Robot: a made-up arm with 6 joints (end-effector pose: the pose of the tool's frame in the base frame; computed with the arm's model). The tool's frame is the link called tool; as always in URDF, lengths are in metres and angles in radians.
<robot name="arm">
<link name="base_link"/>
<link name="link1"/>
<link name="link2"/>
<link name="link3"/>
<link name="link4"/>
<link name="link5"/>
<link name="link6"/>
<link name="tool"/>
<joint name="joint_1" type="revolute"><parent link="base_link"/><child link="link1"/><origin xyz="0 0 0.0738" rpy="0 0 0"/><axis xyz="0 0 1"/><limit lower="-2.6" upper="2.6" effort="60" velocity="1.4"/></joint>
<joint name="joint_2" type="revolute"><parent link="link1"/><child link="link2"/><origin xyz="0.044 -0.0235 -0.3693" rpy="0 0 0"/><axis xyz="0 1 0"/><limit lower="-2.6" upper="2.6" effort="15" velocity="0.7"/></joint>
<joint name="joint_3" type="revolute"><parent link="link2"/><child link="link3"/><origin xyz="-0.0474 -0.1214 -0.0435" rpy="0 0 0"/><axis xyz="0 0 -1"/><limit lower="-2.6" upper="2.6" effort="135" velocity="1.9"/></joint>
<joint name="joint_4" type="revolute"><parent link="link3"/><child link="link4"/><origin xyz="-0.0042 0.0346 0.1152" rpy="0 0 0"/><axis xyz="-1 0 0"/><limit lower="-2.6" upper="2.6" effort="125" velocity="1.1"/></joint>
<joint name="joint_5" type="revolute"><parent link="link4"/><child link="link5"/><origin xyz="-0.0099 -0.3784 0.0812" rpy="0 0 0"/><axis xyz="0 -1 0"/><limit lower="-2.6" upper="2.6" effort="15" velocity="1.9"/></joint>
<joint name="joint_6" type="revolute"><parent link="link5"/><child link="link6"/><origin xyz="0.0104 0.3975 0.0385" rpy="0 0 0"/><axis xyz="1 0 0"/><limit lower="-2.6" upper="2.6" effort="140" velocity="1.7"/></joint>
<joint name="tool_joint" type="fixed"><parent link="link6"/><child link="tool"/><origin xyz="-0.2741 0.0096 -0.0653" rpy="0 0 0"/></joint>
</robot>
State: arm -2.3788 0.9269 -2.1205 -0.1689 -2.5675 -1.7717
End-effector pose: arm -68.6 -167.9 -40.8 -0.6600 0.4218 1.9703
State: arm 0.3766 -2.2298 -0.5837 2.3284 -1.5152 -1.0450
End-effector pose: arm 248.4 199.5 -401.0 -0.0455 0.2568 -2.1347
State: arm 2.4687 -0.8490 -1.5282 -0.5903 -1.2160 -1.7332
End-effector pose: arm 222.9 105.9 30.8 0.2011 1.9230 -0.6061
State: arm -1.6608 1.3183 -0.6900 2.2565 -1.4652 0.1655
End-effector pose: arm 41.2 190.2 -75.3 -0.7813 2.1981 -0.7566
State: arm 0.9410 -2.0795 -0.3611 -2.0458 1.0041 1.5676
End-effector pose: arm 97.9 -72.5 -624.8 -1.2081 -0.6163 -1.0936
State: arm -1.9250 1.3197 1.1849 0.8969 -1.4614 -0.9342
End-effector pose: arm -126.5 -369.5 -410.4 -1.7218 -2.0071 -0.3487
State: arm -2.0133 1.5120 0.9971 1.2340 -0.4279 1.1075
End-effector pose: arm 135.7 -184.7 -326.3 -0.7735 -2.0362 1.9026
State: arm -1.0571 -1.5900 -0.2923 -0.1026 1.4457 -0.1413
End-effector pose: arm 5.6 -174.7 -380.6 -1.3960 -2.6012 0.1083
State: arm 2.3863 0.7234 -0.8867 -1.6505 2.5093 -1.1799
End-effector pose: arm -99.1 -16.7 -256.3 -0.3771 -0.1472 0.7345
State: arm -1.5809 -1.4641 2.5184 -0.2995 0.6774 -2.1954
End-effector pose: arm 3.4 -31.2 -123.8 -1.5060 -0.8508 2.0487
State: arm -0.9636 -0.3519 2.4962 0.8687 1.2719 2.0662
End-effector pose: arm 60.1 -120.7 -346.6 -0.3129 -1.4789 -1.7352
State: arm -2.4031 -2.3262 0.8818 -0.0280 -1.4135 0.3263
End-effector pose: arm 143.1 183.6 -605.3 -0.3938 -1.5563 -1.5081
